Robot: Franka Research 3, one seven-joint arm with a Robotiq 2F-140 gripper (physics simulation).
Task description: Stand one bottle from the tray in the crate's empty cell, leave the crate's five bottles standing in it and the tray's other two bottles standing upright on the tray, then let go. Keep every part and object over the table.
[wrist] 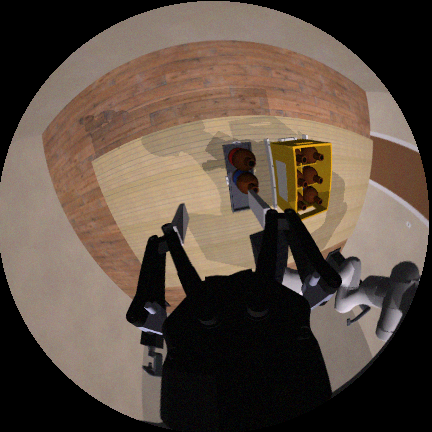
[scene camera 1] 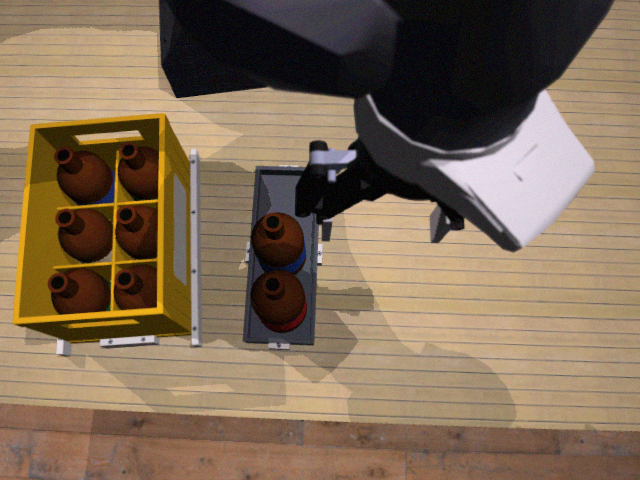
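The yellow crate [scene camera 1: 175, 310] [wrist: 292, 186] has two columns of three cells, and a brown bottle stands in each cell, such as the back left bottle [scene camera 1: 85, 178] and the front left bottle [scene camera 1: 82, 294]. The grey tray [scene camera 1: 279, 192] [wrist: 240, 203] holds two upright brown bottles: one with a blue band [scene camera 1: 278, 243] [wrist: 245, 182] in the middle and one with a red band [scene camera 1: 278, 300] [wrist: 243, 159] at the front. My gripper [scene camera 1: 382, 228] [wrist: 217, 204] is open and empty, raised to the right of the tray. One finger is near the tray's right side and overlaps the blue-banded bottle in the wrist view.
A white rail [scene camera 1: 194, 248] [wrist: 272, 175] runs along the crate's right side. Small white blocks, such as the front one [scene camera 1: 279, 345], sit around the tray. A dark block [scene camera 1: 206, 77] stands behind, partly under the arm. The table's front edge borders a wooden floor [scene camera 1: 361, 449].
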